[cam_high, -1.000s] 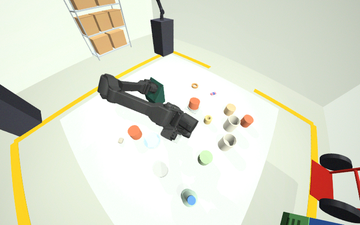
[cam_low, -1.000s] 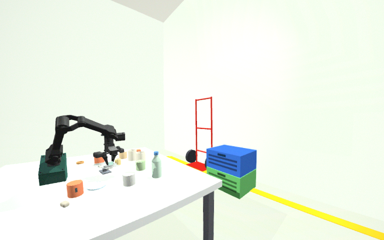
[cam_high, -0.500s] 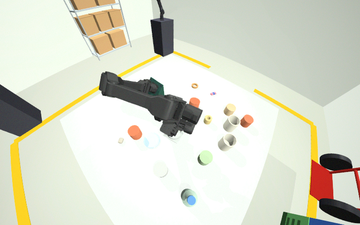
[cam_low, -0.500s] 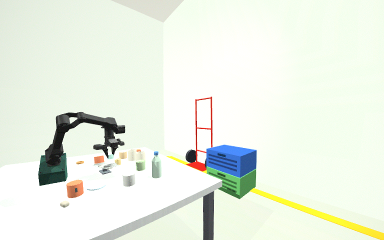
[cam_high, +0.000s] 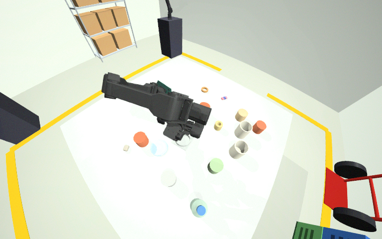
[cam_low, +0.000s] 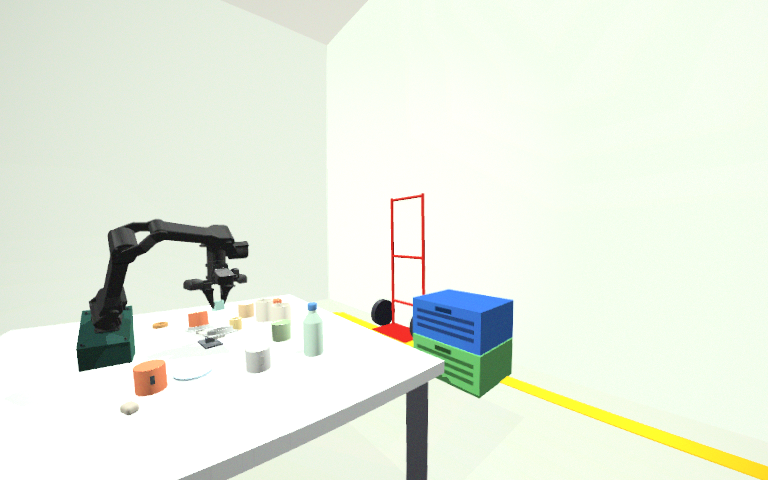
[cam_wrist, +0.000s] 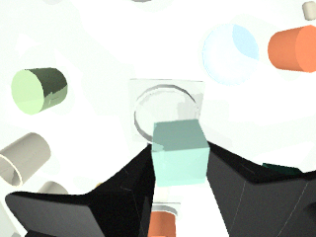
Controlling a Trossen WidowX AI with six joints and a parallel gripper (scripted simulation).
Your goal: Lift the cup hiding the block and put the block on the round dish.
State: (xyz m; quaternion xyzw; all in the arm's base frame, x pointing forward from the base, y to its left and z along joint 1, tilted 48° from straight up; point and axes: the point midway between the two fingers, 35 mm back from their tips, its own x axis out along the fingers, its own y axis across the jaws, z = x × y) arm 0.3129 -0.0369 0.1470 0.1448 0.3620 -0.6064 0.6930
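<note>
Right now my gripper tip is 8 cm past the pale round dish, 10 cm to the left of it and 16 cm above it. Round my gripper tip: green cup 20 cm ahead, 3 cm to the left, 12 cm below; then tan cylinder 18 cm ahead, 42 cm to the left, 12 cm below.
</note>
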